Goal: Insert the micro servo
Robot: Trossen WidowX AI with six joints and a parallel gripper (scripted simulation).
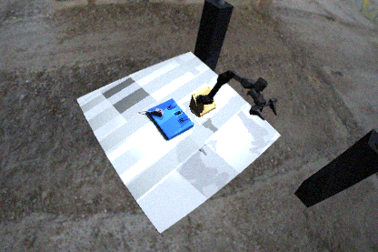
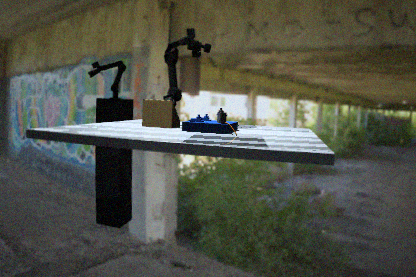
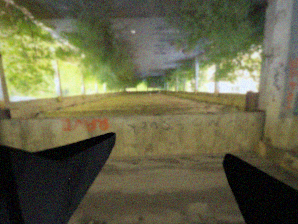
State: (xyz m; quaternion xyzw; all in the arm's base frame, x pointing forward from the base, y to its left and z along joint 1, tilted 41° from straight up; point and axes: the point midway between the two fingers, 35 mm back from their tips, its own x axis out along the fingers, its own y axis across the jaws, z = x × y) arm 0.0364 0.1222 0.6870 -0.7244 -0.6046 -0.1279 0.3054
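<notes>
My gripper tip is 590 mm to the left of the blue deck, 530 mm above it and 260 mm short of it.
</notes>
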